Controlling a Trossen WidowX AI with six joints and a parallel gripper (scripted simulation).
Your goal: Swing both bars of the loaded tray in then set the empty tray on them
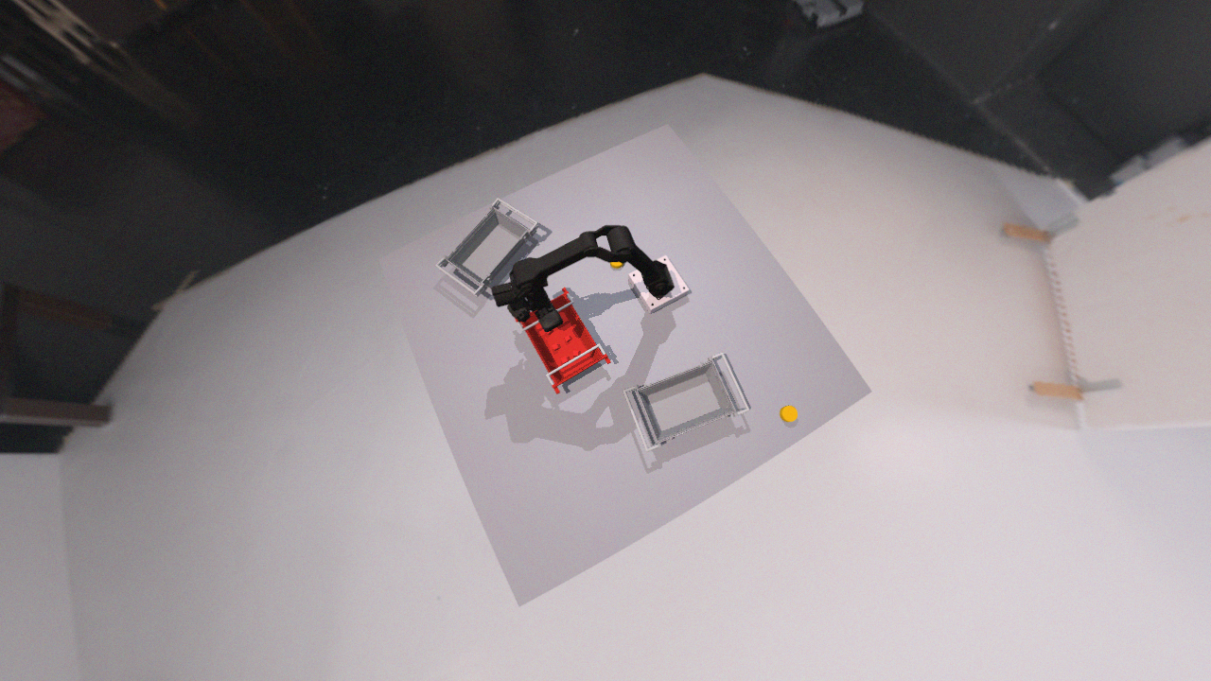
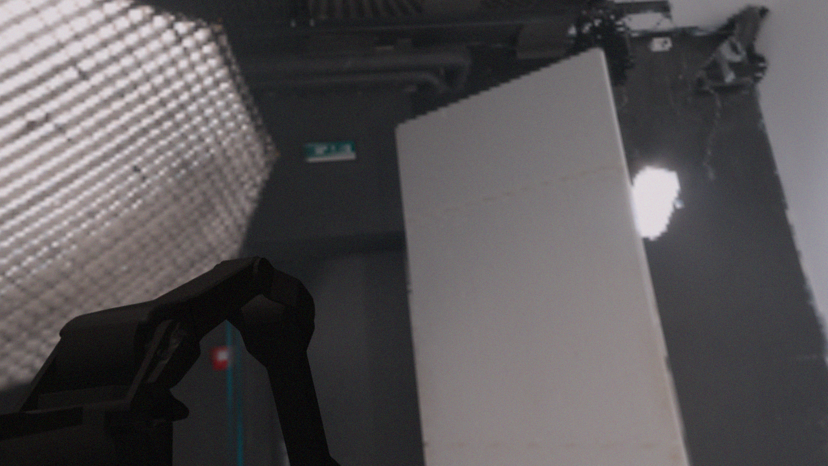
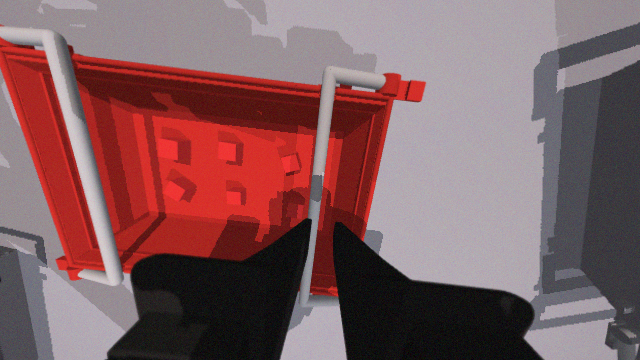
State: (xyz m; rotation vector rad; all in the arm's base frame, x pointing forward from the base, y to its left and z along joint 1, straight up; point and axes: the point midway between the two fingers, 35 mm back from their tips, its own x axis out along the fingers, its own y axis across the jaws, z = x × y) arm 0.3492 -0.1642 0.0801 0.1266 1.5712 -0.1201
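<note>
The grey tray is 500 mm to the left of my gripper tip, 150 mm behind it and 40 mm below it.
</note>
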